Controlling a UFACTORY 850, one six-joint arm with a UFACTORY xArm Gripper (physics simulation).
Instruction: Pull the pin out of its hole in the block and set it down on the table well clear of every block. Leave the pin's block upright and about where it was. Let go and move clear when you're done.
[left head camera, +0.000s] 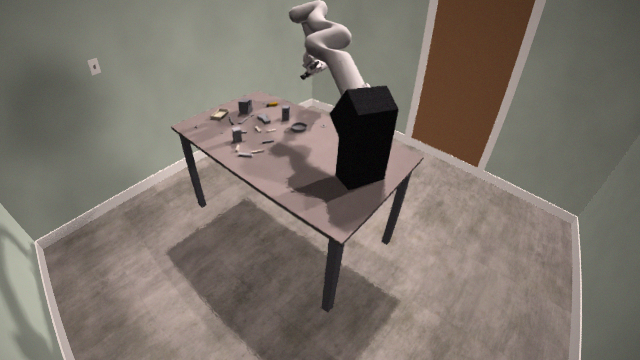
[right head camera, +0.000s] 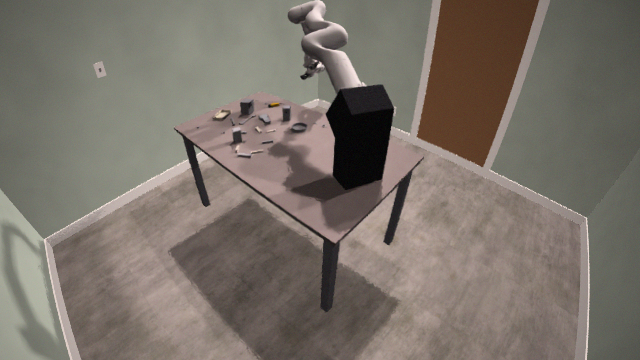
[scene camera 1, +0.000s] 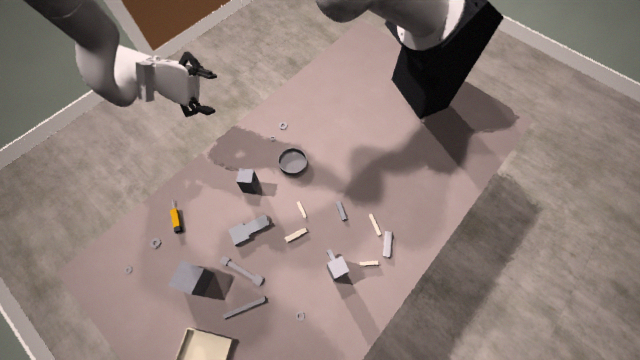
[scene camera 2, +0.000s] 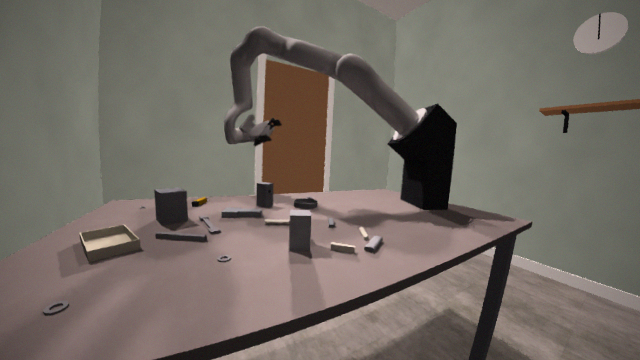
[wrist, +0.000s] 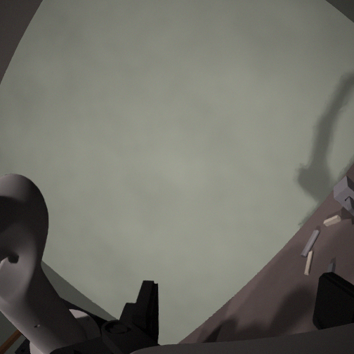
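A small grey block (scene camera 1: 338, 267) (left head camera: 237, 135) (right head camera: 237, 135) (scene camera 2: 300, 231) (wrist: 344, 190) stands upright on the table (scene camera 1: 320, 345). A grey pin (scene camera 1: 331, 255) (left head camera: 243, 132) sticks out of its side, in the scene camera 1 view toward the upper left; in the scene camera 2 view the block hides it. My gripper (scene camera 1: 215, 93) (scene camera 2: 270, 132) (wrist: 241, 305) is open and empty. It hangs high in the air beyond the table's far edge in the scene camera 1 view, well apart from the block and pin.
A larger grey block (scene camera 1: 189, 278) (scene camera 2: 171, 206) and a dark block (scene camera 1: 247, 181) (scene camera 2: 265, 195) stand farther off. Around lie a stepped grey piece (scene camera 1: 250, 230), a round dish (scene camera 1: 293, 162), a screwdriver (scene camera 1: 175, 219), a tray (scene camera 1: 206, 345), a grey bar (scene camera 1: 387, 244) and several cream sticks.
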